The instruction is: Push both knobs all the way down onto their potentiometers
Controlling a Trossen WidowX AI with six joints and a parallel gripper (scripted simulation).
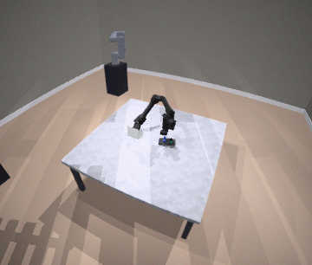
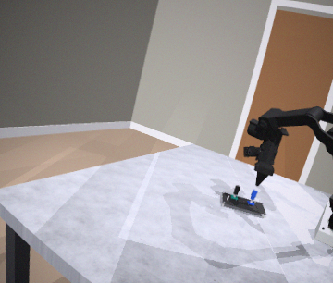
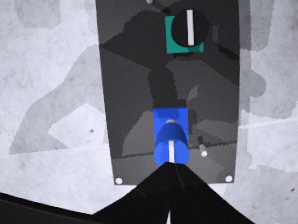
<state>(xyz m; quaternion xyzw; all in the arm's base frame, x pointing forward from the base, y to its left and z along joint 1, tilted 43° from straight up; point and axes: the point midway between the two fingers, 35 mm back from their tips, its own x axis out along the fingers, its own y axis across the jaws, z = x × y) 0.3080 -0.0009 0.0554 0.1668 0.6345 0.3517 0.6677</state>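
Right now the blue knob is 30 mm below my gripper tip. Round my gripper tip: black knob (60 mm ahead, 20 mm to the left, 40 mm below).
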